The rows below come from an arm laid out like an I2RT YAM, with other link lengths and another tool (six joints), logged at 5 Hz.
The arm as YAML. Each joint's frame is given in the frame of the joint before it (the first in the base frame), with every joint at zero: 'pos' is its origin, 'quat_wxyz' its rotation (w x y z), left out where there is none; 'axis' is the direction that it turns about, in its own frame. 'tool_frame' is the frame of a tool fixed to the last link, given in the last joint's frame.
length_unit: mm
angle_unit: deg
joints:
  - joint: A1
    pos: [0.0, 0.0, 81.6]
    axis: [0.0, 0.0, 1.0]
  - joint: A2
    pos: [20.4, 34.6, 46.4]
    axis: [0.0, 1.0, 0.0]
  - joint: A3
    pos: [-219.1, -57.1, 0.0]
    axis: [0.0, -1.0, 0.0]
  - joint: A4
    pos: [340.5, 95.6, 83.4]
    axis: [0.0, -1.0, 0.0]
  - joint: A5
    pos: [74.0, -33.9, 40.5]
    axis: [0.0, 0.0, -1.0]
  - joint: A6
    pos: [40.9, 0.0, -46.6]
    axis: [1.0, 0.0, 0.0]
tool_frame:
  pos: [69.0, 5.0, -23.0]
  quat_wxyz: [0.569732, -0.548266, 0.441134, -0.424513]
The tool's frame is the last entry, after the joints.
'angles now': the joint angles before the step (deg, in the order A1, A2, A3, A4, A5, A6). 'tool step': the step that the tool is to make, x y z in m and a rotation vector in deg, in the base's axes. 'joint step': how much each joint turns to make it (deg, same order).
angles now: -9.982 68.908 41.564 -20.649 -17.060 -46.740
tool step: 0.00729 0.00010 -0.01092 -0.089 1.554 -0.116
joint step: 0.352 4.124 1.879 0.765 0.573 0.124
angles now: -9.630 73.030 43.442 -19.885 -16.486 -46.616
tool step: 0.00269 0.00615 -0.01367 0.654 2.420 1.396
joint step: 0.799 3.704 1.448 -0.328 -0.577 -0.313
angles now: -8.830 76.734 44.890 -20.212 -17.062 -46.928
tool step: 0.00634 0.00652 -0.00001 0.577 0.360 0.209
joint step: 1.038 1.994 1.768 0.083 0.099 1.017
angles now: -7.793 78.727 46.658 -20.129 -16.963 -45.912
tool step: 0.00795 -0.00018 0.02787 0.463 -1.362 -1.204
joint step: 0.147 -1.059 3.372 -2.705 0.343 1.520
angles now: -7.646 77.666 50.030 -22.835 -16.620 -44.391
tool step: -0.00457 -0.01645 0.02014 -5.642 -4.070 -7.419
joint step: -0.154 -5.740 -2.749 2.248 8.613 2.046
